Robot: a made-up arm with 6 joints.
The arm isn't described. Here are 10 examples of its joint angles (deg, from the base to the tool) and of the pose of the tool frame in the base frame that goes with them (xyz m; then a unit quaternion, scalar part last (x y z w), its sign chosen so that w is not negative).
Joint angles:
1: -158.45 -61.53 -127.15 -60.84 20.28 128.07
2: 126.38 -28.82 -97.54 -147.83 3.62 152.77
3: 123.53 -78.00 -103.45 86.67 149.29 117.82
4: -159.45 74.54 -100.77 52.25 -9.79 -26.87
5: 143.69 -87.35 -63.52 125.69 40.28 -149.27
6: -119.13 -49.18 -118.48 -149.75 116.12 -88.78
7: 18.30 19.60 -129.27 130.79 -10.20 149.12
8: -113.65 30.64 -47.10 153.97 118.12 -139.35
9: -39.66 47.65 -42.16 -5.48 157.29 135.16
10: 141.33 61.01 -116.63 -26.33 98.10 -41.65
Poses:
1: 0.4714 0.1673 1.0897 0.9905 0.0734 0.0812 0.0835
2: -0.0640 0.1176 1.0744 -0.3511 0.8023 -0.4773 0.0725
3: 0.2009 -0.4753 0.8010 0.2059 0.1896 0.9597 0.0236
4: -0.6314 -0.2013 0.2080 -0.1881 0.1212 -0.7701 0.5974
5: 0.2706 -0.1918 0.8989 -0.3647 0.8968 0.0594 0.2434
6: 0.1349 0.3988 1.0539 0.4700 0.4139 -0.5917 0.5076
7: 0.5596 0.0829 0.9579 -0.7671 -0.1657 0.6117 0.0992
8: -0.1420 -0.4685 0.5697 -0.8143 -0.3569 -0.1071 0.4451
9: 0.2054 -0.1697 0.4923 -0.1491 0.9712 -0.1598 0.0947
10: -0.4121 0.4147 0.3680 0.3260 -0.3336 -0.6053 0.6450
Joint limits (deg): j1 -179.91..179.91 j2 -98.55..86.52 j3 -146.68..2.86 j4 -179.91..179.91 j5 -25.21..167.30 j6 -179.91..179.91
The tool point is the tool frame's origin. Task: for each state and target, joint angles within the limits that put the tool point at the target. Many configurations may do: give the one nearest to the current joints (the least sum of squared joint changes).
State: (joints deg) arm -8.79 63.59 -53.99 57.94 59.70 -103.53
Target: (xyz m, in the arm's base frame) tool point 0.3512 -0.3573 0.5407
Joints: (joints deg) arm -53.43 24.56 -66.89 56.80 54.77 -103.90
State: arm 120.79 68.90 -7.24 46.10 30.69 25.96
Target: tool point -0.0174 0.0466 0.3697
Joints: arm 106.30 60.94 2.86 36.00 33.23 25.45
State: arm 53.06 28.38 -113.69 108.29 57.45 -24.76
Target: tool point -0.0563 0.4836 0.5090
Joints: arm 90.50 28.60 -55.79 89.91 66.68 -28.49
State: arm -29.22 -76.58 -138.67 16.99 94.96 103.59
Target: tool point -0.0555 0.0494 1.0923
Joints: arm -21.95 -42.94 -119.64 3.65 98.08 105.42
